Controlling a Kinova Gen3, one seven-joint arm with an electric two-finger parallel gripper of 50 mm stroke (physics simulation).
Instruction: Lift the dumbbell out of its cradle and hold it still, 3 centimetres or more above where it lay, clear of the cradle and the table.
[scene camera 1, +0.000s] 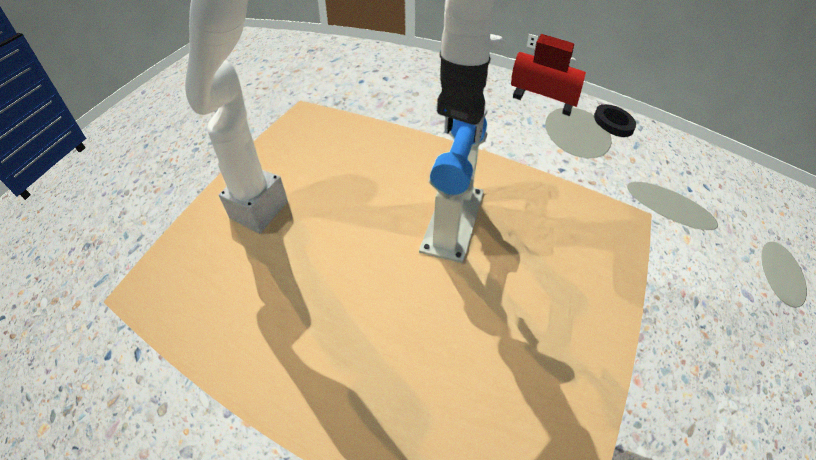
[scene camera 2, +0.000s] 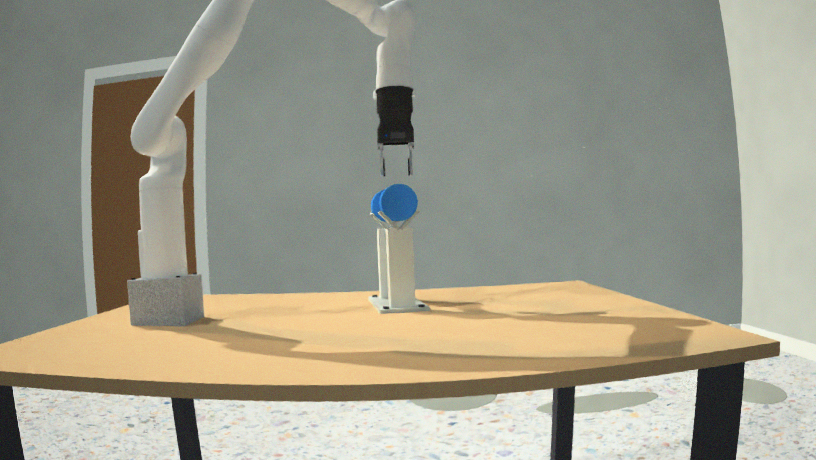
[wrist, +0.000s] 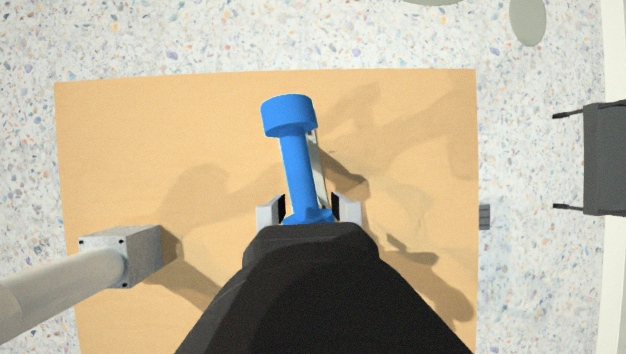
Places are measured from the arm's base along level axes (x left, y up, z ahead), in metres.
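Where they show: gripper, fingertip midpoint: (scene camera 1: 462, 135) (scene camera 2: 396, 175) (wrist: 308, 203); arm's base, link origin: (scene camera 1: 248, 187) (scene camera 2: 166, 277) (wrist: 105, 265).
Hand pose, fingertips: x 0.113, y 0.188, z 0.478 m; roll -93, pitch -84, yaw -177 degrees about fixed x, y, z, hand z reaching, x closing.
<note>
Each offset is from my fingertips to the top centre of the thing. Level surfaces: height alone.
The blue dumbbell @(dz -0.008, dx +0.033, dy -0.022 m) (scene camera 1: 450, 173) (scene camera 2: 398, 202) (wrist: 298, 170) lies level in the pale cradle @(dz -0.008, dx +0.033, dy -0.074 m) (scene camera 1: 448, 225) (scene camera 2: 401, 268) (wrist: 318, 172), which stands on the wooden table @(dy -0.277 m) (scene camera 1: 188, 297) (scene camera 2: 342, 371) (wrist: 115, 135). My gripper (scene camera 2: 396, 174) (wrist: 308, 203) is open and empty, pointing down. In scene camera 2 its fingertips are a little above the dumbbell, with a gap. In the wrist view the fingers appear on either side of the handle's line, close to the nearer head, which is partly hidden by the gripper body. In scene camera 1 the gripper's fingers are partly hidden.
The arm's grey base block (scene camera 1: 255, 205) (scene camera 2: 165, 300) (wrist: 137, 255) stands on the table, left of the cradle. A blue drawer cabinet (scene camera 1: 37, 108), a red tank (scene camera 1: 548, 80) and a black ring (scene camera 1: 605, 126) are on the floor away from the table.
</note>
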